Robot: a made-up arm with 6 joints.
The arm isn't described. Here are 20 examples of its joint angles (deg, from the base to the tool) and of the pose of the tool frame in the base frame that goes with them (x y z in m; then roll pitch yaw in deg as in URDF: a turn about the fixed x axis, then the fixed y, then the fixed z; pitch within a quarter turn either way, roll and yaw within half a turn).
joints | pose
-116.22 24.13 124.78 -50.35 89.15 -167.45 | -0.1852 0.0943 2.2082 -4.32 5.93 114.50
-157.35 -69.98 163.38 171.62 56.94 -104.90 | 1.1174 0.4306 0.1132 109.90 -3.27 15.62
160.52 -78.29 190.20 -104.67 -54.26 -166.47 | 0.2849 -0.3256 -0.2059 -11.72 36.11 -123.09
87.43 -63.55 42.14 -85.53 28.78 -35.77 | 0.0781 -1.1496 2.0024 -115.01 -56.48 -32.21
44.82 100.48 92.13 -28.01 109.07 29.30 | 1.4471 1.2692 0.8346 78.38 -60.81 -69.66
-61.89 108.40 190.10 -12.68 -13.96 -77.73 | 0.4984 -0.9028 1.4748 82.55 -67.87 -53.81
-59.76 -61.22 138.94 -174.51 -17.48 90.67 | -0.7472 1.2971 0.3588 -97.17 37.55 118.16
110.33 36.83 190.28 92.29 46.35 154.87 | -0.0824 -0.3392 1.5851 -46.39 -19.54 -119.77
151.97 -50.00 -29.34 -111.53 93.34 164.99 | -0.1029 0.3387 1.6511 -54.10 21.31 66.57
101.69 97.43 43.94 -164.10 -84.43 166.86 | -0.4858 1.9847 0.1158 2.35 -29.44 119.94
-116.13 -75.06 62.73 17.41 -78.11 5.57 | 0.5154 1.2300 1.4631 17.84 -56.10 -147.80
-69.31 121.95 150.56 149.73 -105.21 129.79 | 0.3816 -1.3819 0.9528 -163.59 -37.30 148.39
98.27 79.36 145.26 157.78 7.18 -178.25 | -0.2059 1.3276 1.9090 15.77 -59.14 103.56
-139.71 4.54 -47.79 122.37 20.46 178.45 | -0.8063 -0.7880 0.7778 88.24 58.87 -104.89
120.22 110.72 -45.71 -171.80 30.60 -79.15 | -0.0382 0.1045 -0.2361 71.59 -6.75 -55.59
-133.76 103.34 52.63 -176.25 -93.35 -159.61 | -1.3878 -1.4747 0.1099 -23.61 -42.53 -128.68
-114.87 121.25 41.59 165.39 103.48 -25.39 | -0.4144 -1.0513 -0.6114 22.79 -3.46 50.90
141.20 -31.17 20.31 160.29 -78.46 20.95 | 0.1231 0.0155 2.4218 -38.88 -46.97 -9.84
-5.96 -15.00 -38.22 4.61 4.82 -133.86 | 1.1155 -0.1146 1.3140 129.40 18.42 -5.55
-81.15 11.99 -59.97 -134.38 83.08 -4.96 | -0.0750 -0.7630 0.6891 18.52 19.24 147.57
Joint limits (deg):
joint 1: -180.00..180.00
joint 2: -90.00..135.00
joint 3: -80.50..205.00
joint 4: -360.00..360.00
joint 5: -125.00..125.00
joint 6: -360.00..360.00
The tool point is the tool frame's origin. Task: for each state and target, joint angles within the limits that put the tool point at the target. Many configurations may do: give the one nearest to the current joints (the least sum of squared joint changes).
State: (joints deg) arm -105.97 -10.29 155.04 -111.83 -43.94 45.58
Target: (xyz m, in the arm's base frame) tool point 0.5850 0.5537 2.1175
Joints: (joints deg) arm -124.91 -4.48 126.46 -108.53 -39.50 45.58
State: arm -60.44 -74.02 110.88 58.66 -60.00 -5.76
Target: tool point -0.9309 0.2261 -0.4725
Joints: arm -18.14 -90.00 154.24 71.55 -17.03 -5.76
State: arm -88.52 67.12 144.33 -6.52 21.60 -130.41
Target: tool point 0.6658 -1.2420 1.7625
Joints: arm -61.47 89.09 146.00 -4.63 22.12 -130.41
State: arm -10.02 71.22 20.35 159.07 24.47 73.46
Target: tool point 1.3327 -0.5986 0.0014
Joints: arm -26.03 66.09 -6.68 162.20 34.73 73.46
